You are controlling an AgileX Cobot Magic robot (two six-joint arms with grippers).
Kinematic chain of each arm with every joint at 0, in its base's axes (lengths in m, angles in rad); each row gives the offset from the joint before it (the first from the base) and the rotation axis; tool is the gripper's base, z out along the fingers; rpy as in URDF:
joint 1: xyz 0 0 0.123 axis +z
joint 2: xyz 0 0 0 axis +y
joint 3: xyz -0.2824 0 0.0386 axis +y
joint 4: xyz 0.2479 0 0.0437 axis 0.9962 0 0.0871
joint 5: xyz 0 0 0 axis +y
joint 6: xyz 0.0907 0 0.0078 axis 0.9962 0 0.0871
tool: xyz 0 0 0 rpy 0 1.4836 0
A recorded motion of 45 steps. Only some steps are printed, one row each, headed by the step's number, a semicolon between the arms.
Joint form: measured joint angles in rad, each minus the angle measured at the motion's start. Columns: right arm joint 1, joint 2, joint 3, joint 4, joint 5, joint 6; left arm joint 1, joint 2, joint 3, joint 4, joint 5, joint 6.
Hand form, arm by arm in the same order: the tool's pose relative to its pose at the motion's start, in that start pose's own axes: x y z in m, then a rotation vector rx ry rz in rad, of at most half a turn. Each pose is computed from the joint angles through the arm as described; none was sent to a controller.
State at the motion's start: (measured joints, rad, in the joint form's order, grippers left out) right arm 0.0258 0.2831 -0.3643 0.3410 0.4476 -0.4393; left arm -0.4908 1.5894 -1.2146 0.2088 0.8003 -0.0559
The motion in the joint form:
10: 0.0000 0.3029 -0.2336 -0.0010 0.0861 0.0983; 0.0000 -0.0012 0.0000 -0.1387 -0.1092 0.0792
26: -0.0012 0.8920 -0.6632 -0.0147 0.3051 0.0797; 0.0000 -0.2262 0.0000 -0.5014 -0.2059 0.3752
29: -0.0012 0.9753 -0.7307 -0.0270 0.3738 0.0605; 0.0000 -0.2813 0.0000 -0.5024 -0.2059 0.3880
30: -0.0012 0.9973 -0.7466 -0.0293 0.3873 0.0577; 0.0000 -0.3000 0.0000 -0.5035 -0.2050 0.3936
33: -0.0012 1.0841 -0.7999 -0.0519 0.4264 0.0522; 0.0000 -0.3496 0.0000 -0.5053 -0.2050 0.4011
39: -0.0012 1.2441 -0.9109 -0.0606 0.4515 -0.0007; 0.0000 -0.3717 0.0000 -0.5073 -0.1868 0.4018
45: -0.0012 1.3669 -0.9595 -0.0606 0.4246 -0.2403; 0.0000 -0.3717 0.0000 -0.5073 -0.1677 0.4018
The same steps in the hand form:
10: -0.0519 -0.0093 0.0331 -0.0383 0.1481 0.1081; -0.0099 -0.0085 -0.0014 0.0958 -0.1086 -0.0230
26: -0.1011 -0.0285 0.1487 -0.1365 0.5079 0.1090; -0.0155 -0.0134 -0.0923 0.2688 -0.4667 -0.0126
29: -0.1015 -0.0306 0.1665 -0.1660 0.5874 0.0846; -0.0111 -0.0107 -0.1129 0.2603 -0.5234 -0.0005
30: -0.1011 -0.0312 0.1715 -0.1721 0.6060 0.0815; -0.0093 -0.0099 -0.1198 0.2577 -0.5420 0.0045
33: -0.0959 -0.0344 0.1922 -0.1843 0.6791 0.0643; -0.0040 -0.0077 -0.1380 0.2509 -0.5926 0.0109
39: -0.0892 -0.0399 0.2339 -0.2178 0.7461 0.0170; 0.0000 -0.0075 -0.1453 0.2552 -0.5979 0.0145
45: -0.0708 -0.0430 0.2679 -0.3135 0.7627 -0.1960; 0.0014 -0.0082 -0.1446 0.2611 -0.5801 0.0187

